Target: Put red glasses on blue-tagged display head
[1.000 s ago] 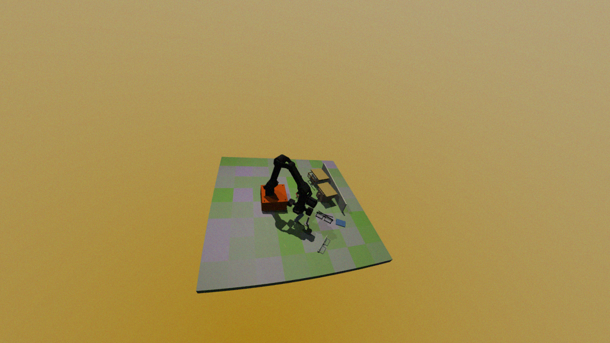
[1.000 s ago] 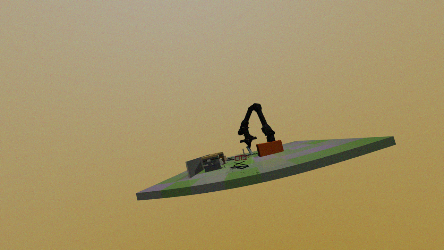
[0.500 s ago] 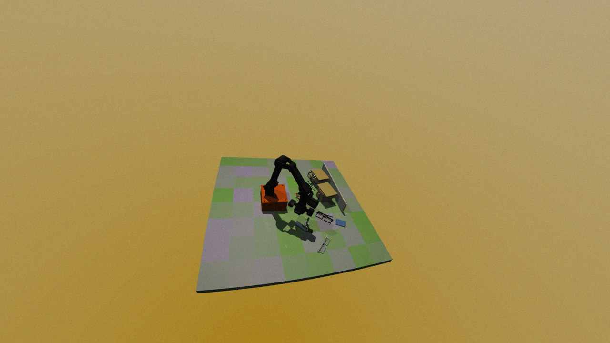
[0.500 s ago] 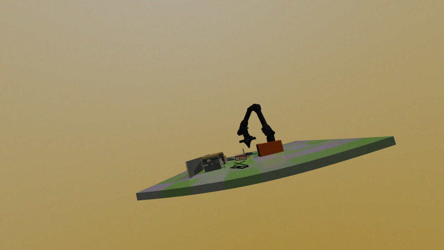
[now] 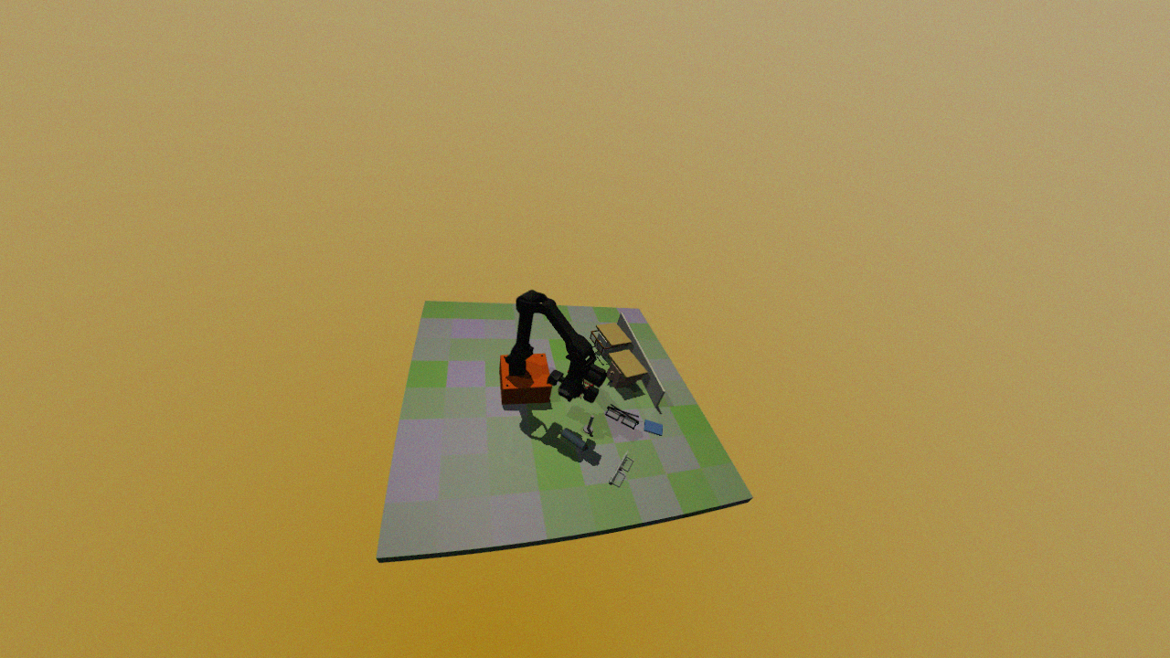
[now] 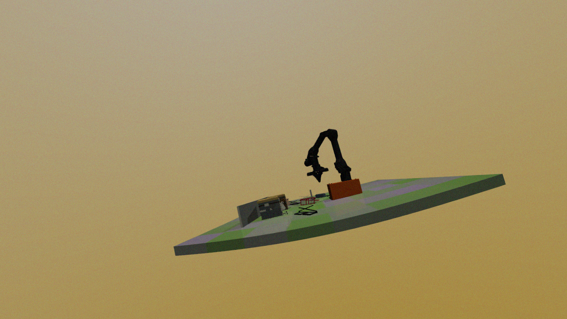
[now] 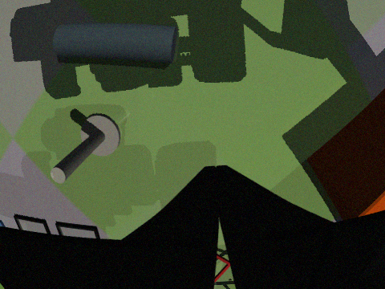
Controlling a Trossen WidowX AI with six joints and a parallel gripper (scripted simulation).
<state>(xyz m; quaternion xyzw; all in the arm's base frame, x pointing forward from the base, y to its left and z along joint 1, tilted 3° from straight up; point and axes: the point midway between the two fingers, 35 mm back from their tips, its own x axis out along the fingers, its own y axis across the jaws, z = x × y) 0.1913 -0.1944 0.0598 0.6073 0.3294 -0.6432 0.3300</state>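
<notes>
The grey cylinder lies 100 mm below my gripper tip, 90 mm ahead of it and 40 mm to the right of it. From my gripper tip the other things lie so: blue flat piece: 380 mm ahead, 130 mm below, 50 mm to the right.
</notes>
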